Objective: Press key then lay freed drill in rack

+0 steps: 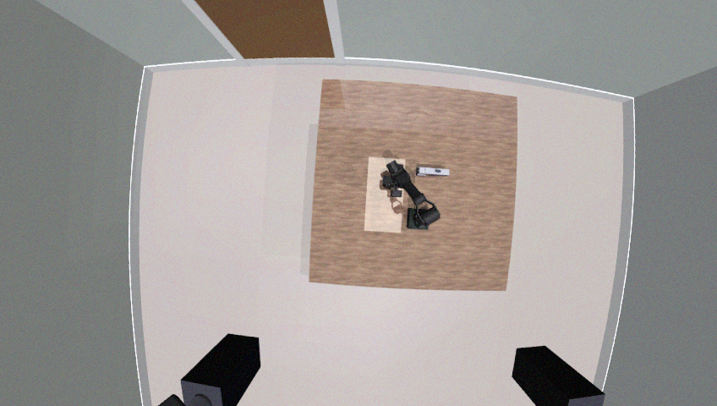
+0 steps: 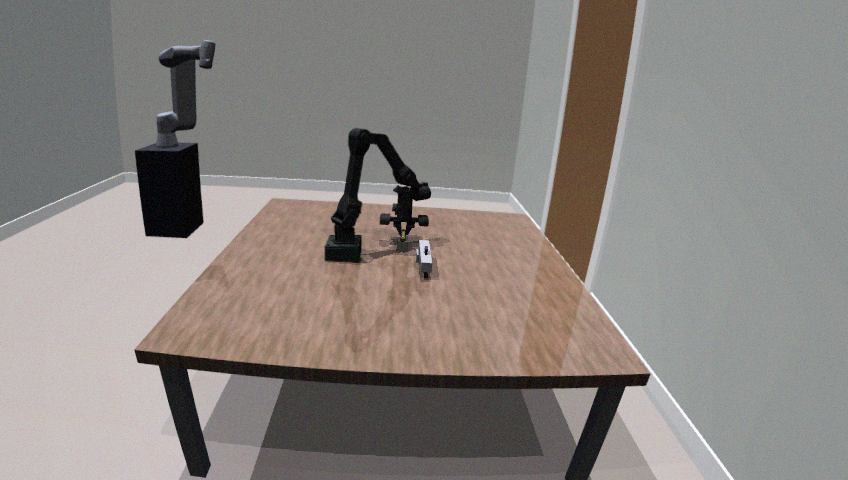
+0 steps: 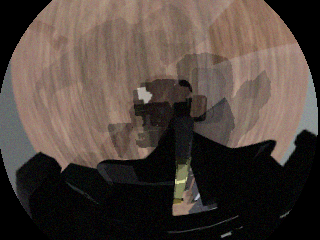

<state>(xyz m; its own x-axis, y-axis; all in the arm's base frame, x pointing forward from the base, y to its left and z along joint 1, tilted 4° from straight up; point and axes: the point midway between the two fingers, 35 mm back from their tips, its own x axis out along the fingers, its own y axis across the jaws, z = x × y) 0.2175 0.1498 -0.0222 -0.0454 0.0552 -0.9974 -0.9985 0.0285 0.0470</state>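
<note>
Right now the drill is 40 mm to the right of my gripper tip and 40 mm above it. The rest, counted from my gripper tip: grey slatted rack 50 mm to the right, 10 mm behind, 10 mm above.
</note>
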